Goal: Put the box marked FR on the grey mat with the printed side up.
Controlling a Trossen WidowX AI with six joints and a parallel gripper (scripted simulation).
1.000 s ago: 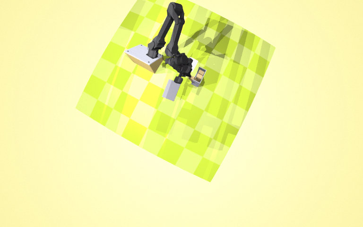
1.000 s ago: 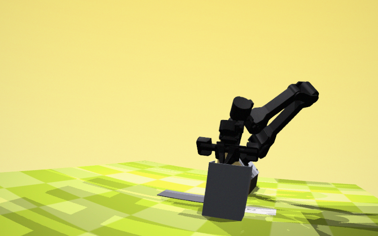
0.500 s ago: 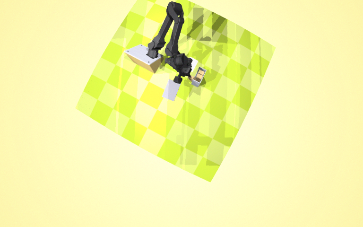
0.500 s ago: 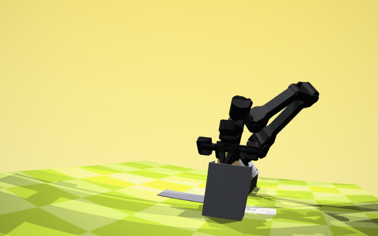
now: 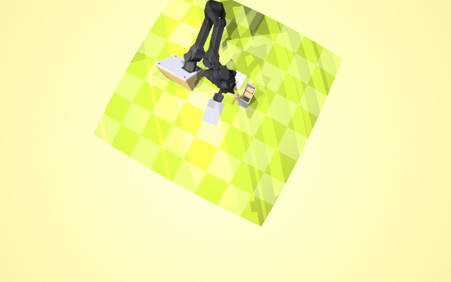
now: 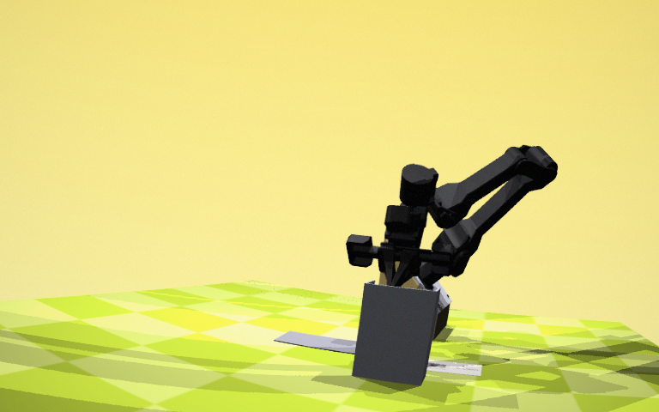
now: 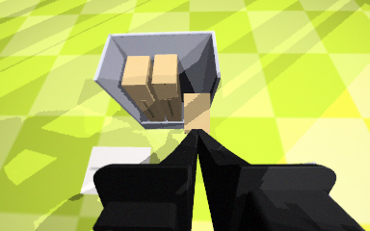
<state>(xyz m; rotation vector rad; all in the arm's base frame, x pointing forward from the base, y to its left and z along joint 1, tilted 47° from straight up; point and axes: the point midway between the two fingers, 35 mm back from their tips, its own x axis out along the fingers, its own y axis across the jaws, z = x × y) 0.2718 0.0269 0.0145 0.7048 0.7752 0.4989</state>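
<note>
My gripper tip is 5 cm past the thin white slab, 12 cm to the right of it and 12 cm above it. Also, from my gripper tip: grey mat 5 cm behind, 14 cm to the right, 12 cm below.
</note>
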